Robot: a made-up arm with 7 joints.
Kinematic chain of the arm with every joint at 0, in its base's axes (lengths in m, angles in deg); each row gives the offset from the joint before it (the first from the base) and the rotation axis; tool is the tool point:
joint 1: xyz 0 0 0.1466 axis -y
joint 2: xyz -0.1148 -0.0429 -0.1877 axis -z
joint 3: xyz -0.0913 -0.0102 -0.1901 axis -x
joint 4: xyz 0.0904 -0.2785 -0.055 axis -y
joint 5: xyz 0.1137 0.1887 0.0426 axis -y
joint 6: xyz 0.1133 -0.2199 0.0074 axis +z
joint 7: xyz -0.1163 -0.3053 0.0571 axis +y
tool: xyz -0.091 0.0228 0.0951
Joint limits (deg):
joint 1: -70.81..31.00
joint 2: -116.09..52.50
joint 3: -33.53..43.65
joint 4: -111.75..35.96
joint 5: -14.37..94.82
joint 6: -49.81..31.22
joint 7: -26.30..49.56
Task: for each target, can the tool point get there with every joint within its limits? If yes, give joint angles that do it. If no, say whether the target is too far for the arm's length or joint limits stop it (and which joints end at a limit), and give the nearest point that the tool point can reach.
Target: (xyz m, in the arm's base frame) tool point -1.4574 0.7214 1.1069
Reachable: no: too far | nearest point -0.8516 -0.2184 0.5513 | short by 1.249 m
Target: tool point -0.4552 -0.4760 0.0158
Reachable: yes | joints -43.91 -3.61 -1.59 -44.86 62.75 -36.27 0.20
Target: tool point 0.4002 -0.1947 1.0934
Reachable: no: joint limits stop it (at a limit: joint 1, joint 2, joint 3, joint 4, joint 6) | nearest point 0.0442 -0.1963 0.6336 | short by 0.582 m
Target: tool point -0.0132 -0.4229 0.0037
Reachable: yes | joints -36.30 -9.98 14.71 -51.10 -1.01 -32.11 10.12
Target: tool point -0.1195 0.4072 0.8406
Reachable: no: joint limits stop it (at a limit: joint 1, joint 2, joint 3, joint 5, joint 6) | nearest point -0.0124 0.2353 0.4045 | short by 0.481 m
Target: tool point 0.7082 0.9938 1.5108
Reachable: no: too far | nearest point 0.3450 0.3305 0.3458 | short by 1.389 m
